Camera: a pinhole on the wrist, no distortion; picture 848 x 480 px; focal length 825.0 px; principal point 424.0 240.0 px. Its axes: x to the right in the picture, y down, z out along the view. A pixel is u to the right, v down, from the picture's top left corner.
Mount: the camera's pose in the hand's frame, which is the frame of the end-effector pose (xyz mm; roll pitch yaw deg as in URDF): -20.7 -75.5 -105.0 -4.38 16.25 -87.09
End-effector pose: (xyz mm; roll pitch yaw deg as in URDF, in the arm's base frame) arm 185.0 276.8 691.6 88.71 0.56 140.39
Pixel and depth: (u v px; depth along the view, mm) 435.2 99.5 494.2
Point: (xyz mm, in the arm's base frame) 472.9 528.3 476.8
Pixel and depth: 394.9 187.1 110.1
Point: 202.3 268.0 589.3
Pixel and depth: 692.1 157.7 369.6
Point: 344.2 436.4 401.9
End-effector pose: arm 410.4 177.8 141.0 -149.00 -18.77 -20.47
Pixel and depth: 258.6 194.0 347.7
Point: 524.2 368.7 -13.2
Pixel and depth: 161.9 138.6 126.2
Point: 409.6 260.2 145.1
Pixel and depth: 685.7 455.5 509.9
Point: 753.5 560.5 104.2
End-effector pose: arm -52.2 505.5 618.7 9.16 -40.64 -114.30
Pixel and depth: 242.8 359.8 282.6
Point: -129.5 621.5 770.3
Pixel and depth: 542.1 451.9 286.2
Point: -236.4 607.7 762.2
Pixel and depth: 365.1 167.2 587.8
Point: -178.0 891.0 935.2
